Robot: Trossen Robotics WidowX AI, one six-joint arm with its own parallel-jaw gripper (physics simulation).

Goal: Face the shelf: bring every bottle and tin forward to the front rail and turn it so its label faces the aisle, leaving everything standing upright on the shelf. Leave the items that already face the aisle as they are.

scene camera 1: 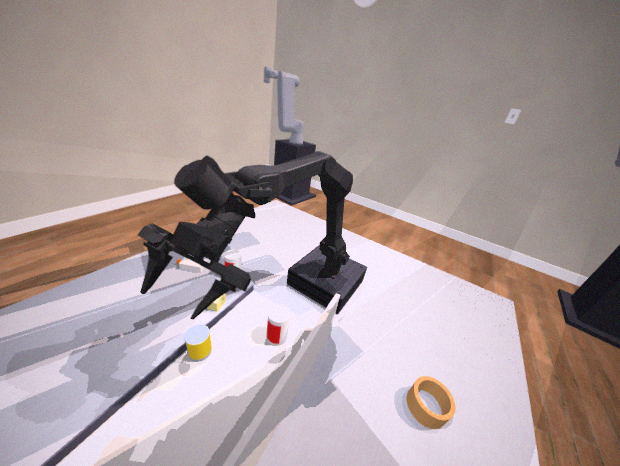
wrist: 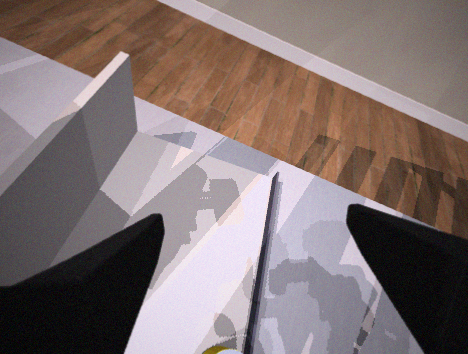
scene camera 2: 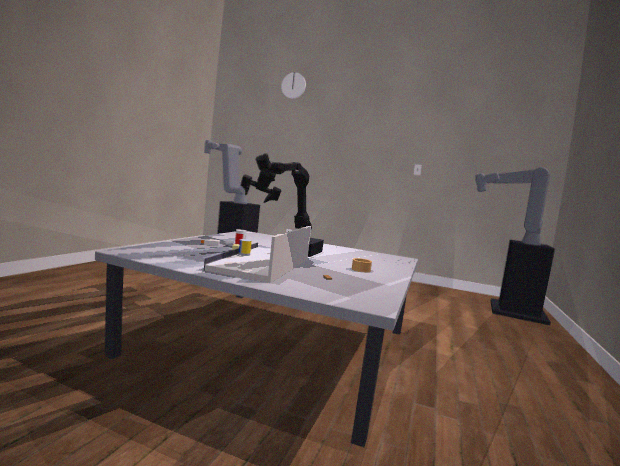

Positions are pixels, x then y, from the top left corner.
Scene:
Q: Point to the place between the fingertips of the gripper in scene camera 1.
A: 167,306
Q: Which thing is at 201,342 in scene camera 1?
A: A yellow tin.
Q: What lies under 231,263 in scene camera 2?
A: A white shelf tray.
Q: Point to a white shelf tray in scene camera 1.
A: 190,406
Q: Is the gripper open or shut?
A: Open.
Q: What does the gripper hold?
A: Nothing.

